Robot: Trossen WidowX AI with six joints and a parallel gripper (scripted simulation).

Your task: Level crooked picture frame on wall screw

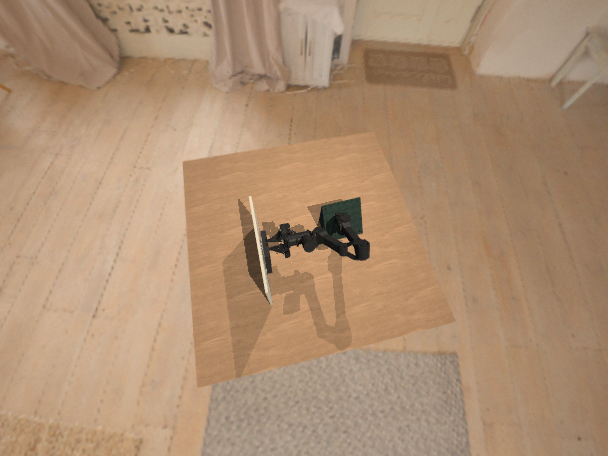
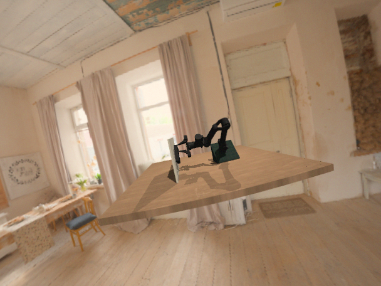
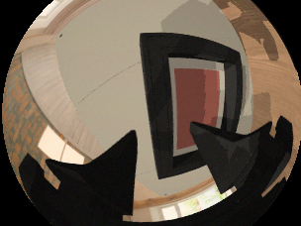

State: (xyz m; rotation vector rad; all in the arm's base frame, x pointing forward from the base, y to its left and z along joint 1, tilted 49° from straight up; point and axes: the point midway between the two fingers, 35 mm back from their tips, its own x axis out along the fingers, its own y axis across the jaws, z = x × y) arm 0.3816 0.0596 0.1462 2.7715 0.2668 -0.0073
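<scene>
The picture frame lies 2 cm ahead of my gripper tip, 2 cm to the left of it and 5 cm below it. From my gripper tip the other things lie so: wall panel: 3 cm ahead, 1 cm to the left, 6 cm below.
</scene>
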